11 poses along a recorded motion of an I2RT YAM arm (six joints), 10 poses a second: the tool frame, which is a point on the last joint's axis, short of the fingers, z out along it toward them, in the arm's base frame.
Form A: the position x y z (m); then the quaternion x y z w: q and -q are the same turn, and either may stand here.
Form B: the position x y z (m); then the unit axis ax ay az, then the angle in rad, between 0 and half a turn. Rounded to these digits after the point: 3 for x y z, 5 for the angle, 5 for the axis.
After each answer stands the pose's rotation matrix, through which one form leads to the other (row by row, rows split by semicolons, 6 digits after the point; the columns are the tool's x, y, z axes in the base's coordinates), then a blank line. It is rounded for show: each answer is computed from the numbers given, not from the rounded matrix.
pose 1, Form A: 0.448, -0.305, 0.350, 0.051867, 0.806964, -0.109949, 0.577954
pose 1, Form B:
0.448, -0.305, 0.350, 0.06356, 0.98884, -0.13473, 1.90915
-0.326558 0.210800 0.921370; -0.043381 0.970442 -0.237403; -0.944181 -0.117496 -0.307761

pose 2, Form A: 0.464, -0.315, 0.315, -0.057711, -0.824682, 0.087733, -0.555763
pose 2, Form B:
0.464, -0.315, 0.315, 0.06942, 0.99199, -0.10553, 1.96303
-0.375594 0.192704 0.906529; -0.002331 0.977945 -0.208851; -0.926781 -0.080556 -0.366861

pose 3, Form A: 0.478, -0.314, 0.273, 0.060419, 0.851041, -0.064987, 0.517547
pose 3, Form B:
0.478, -0.314, 0.273, 0.07061, 0.99461, -0.07595, 2.05363
-0.456989 0.170106 0.873055; 0.035570 0.984252 -0.173153; -0.888761 -0.048074 -0.455843

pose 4, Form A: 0.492, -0.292, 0.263, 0.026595, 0.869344, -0.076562, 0.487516
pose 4, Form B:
0.492, -0.292, 0.263, 0.03046, 0.99568, -0.08769, 2.12311
-0.523242 0.120891 0.843566; -0.028410 0.986862 -0.159048; -0.851711 -0.107186 -0.512933

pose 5, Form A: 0.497, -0.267, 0.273, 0.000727, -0.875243, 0.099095, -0.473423
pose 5, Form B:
0.497, -0.267, 0.273, -0.00083, 0.99365, -0.11250, 2.15525
-0.551740 0.092555 0.828864; -0.095100 0.980359 -0.172776; -0.828576 -0.174153 -0.532102

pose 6, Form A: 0.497, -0.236, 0.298, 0.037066, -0.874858, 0.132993, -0.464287
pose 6, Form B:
0.497, -0.236, 0.298, -0.04185, 0.98778, -0.15016, 2.17593
-0.566127 0.058639 0.822229; -0.188349 0.961878 -0.198281; -0.802511 -0.267119 -0.533501

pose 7, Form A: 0.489, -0.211, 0.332, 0.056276, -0.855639, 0.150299, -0.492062
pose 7, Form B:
0.489, -0.211, 0.332, -0.06464, 0.98286, -0.17265, 2.11268
-0.509416 0.051609 0.858971; -0.244217 0.948486 -0.201821; -0.825139 -0.312586 -0.470570

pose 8, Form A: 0.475, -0.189, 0.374, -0.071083, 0.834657, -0.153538, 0.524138
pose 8, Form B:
0.475, -0.189, 0.374, -0.08347, 0.98007, -0.18029, 2.03819
-0.440453 0.042290 0.896779; -0.279610 0.942747 -0.181789; -0.853123 -0.330818 -0.403411

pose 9, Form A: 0.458, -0.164, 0.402, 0.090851, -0.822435, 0.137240, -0.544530
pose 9, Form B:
0.458, -0.164, 0.402, -0.10832, 0.98056, -0.16363, 1.98994
-0.390467 0.000025 0.920617; -0.298900 0.945823 -0.126800; -0.870743 -0.324684 -0.369305

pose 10, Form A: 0.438, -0.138, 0.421, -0.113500, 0.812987, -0.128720, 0.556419
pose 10, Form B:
0.438, -0.138, 0.421, -0.13660, 0.97844, -0.15492, 1.96145
-0.355032 -0.041303 0.933941; -0.327792 0.941098 -0.082988; -0.875502 -0.335602 -0.347659

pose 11, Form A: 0.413, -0.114, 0.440, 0.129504, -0.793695, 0.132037, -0.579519
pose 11, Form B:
0.413, -0.114, 0.440, -0.15891, 0.97391, -0.16202, 1.90532
-0.294772 -0.052538 0.954122; -0.358610 0.931590 -0.059494; -0.885725 -0.359695 -0.293447

